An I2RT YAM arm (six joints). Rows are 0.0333 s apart.
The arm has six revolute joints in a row. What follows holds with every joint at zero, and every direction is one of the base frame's.
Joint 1 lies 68.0 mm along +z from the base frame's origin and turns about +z.
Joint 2 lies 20.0 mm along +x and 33.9 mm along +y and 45.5 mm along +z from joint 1 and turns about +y.
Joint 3 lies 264.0 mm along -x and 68.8 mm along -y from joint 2 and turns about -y.
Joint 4 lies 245.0 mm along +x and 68.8 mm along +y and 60.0 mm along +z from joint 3 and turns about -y.
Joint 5 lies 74.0 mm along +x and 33.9 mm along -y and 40.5 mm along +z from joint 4 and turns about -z.
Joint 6 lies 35.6 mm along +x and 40.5 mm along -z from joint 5 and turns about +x.
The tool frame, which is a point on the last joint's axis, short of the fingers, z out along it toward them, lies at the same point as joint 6; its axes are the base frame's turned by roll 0.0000, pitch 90.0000 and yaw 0.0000 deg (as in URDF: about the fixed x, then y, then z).
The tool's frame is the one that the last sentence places.
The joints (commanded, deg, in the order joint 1, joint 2, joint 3, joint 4, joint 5, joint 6), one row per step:
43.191 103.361 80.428 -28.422 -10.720 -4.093
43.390 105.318 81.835 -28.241 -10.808 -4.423
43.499 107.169 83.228 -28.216 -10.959 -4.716
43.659 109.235 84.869 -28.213 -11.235 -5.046
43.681 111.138 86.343 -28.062 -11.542 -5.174
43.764 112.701 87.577 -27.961 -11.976 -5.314
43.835 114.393 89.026 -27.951 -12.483 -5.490
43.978 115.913 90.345 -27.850 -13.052 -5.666
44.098 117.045 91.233 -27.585 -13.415 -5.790
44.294 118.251 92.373 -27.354 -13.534 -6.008
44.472 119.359 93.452 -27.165 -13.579 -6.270
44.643 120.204 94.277 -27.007 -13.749 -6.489
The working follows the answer.
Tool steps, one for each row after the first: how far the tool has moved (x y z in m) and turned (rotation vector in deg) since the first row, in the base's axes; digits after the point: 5 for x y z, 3 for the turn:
0.00465 0.00638 -0.00505 -0.307 0.133 0.508
0.00926 0.01194 -0.00992 -0.609 0.367 0.937
0.01416 0.01844 -0.01519 -0.841 0.640 1.522
0.01929 0.02382 -0.02036 -0.891 0.937 1.832
0.02302 0.02862 -0.02469 -0.837 1.259 2.289
0.02714 0.03375 -0.02906 -0.752 1.605 2.805
0.03042 0.03892 -0.03296 -0.541 1.885 3.430
0.03279 0.04283 -0.03627 -0.353 1.995 3.867
0.03530 0.04754 -0.03893 -0.238 1.813 4.305
0.03761 0.05183 -0.04133 -0.182 1.569 4.715
0.03909 0.05537 -0.04317 -0.055 1.433 5.160

Tool pose at each row, in the base's axes (x y z in m, rotation vector in deg; rounded; the steps above come from the unrounded poses):
0.28570 0.27729 0.24503 -62.202 130.256 29.682
0.29035 0.28366 0.23998 -62.953 130.301 29.639
0.29496 0.28922 0.23512 -63.605 130.463 29.637
0.29985 0.29572 0.22984 -64.411 130.552 29.798
0.30499 0.30111 0.22467 -64.799 130.695 30.063
0.30871 0.30590 0.22034 -65.311 130.741 30.518
0.31284 0.31104 0.21597 -65.878 130.762 31.046
0.31611 0.31620 0.21207 -66.513 130.610 31.714
0.31849 0.32012 0.20876 -66.938 130.407 32.168
0.32100 0.32482 0.20610 -67.406 129.987 32.347
0.32331 0.32912 0.20370 -67.867 129.556 32.409
0.32478 0.33265 0.20186 -68.332 129.163 32.633

